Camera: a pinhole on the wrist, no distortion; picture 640 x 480 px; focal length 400.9 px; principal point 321.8 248.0 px. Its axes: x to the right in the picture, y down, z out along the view. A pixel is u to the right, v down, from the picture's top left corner.
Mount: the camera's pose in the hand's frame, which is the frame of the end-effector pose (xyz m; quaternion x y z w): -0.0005 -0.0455 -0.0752 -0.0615 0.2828 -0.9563 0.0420
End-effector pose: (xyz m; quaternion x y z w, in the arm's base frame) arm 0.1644 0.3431 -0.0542 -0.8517 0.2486 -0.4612 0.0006
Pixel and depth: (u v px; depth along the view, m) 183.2 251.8 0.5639
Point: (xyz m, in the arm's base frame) 0.7198 0.4313 0.0212
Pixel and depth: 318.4 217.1 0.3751
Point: 0.4813 0.4568 -0.1055
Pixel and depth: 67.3 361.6 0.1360
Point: 0.2786 0.4195 0.0562
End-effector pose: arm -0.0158 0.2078 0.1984 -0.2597 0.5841 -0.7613 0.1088
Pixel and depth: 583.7 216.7 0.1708
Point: 0.1210 0.2189 0.3216
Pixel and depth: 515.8 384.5 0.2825
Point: 0.1643 0.2366 0.4730
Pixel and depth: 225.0 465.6 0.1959
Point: -0.0366 0.2185 0.4455
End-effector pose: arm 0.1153 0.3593 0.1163 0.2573 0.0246 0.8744 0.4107
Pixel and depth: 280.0 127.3 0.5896
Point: 0.4269 0.5092 0.5613
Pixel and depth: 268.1 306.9 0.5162
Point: 0.4493 0.6629 0.3480
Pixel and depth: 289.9 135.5 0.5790
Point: 0.4342 0.5058 0.5387
